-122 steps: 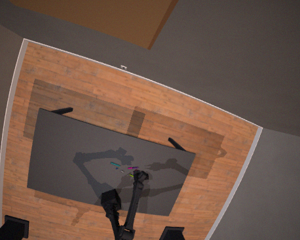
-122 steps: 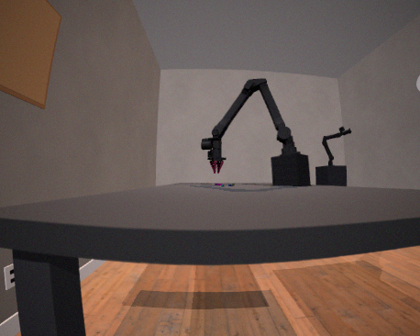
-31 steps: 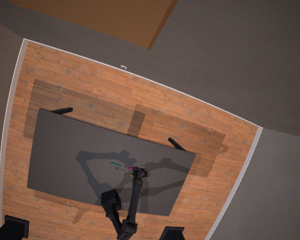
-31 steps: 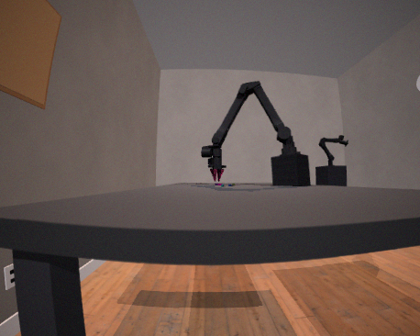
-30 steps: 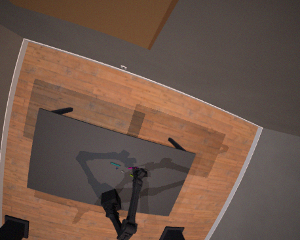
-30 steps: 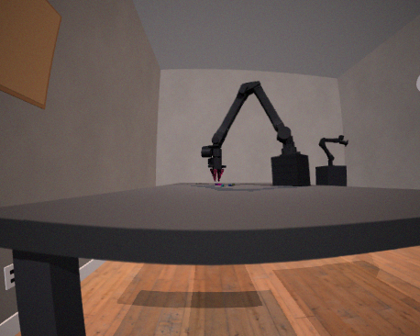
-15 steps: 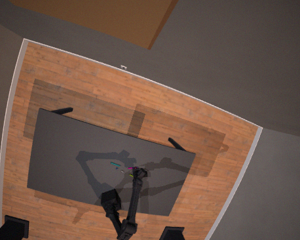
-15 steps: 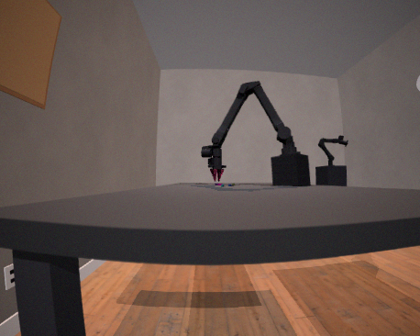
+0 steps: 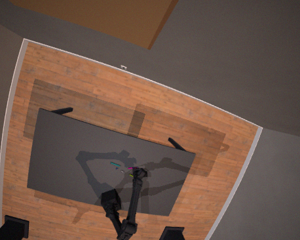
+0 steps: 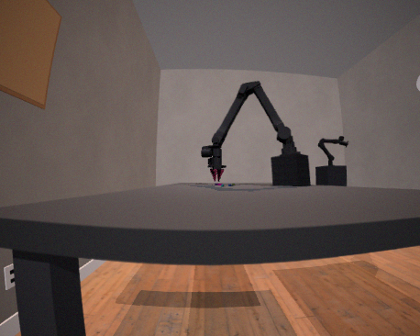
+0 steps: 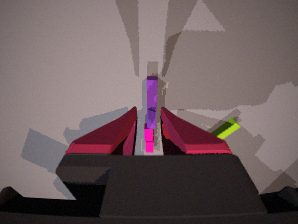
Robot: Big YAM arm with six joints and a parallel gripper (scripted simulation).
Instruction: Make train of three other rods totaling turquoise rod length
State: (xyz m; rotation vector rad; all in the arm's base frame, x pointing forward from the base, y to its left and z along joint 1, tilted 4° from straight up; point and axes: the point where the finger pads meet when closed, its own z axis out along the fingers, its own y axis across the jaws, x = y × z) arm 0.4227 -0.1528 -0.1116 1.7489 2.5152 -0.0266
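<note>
Now: the purple rod 3 cm below my hand. From my hand the other things lie so: blue rod: 18 cm to the left, 6 cm behind, 3 cm below; then lime rod: 10 cm behind, 3 cm below, 1 cm to the left; then grey rod: 12 cm to the left, 8 cm behind, 3 cm below.
</note>
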